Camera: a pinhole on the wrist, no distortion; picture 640 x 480 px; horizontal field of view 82.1 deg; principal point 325.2 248.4 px. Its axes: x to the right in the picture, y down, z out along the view. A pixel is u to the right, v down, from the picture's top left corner.
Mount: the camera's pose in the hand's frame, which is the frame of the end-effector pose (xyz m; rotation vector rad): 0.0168 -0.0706 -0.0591 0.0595 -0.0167 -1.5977
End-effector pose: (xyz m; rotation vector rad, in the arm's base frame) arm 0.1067 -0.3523 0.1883 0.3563 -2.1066 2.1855
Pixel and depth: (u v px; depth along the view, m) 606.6 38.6 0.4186
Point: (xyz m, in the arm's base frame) 0.4737 -0.6448 0.5252
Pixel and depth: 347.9 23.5 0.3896
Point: 0.3962 -0.6395 0.2376
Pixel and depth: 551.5 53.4 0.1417
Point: 0.2156 -0.4138 0.3303
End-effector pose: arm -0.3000 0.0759 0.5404 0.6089 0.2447 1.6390
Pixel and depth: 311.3 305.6 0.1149
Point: -0.2126 0.1056 0.5605
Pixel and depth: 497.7 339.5 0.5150
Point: 0.2109 0.1572 0.7857
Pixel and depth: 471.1 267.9 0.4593
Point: 0.1311 0.0616 0.7435
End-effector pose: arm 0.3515 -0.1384 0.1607 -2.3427 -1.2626 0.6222
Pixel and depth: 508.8 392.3 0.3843
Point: 0.0546 0.1694 0.0163
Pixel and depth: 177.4 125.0 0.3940
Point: 0.1563 -0.2441 -0.1304
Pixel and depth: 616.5 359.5 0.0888
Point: 0.2574 -0.0294 0.2080
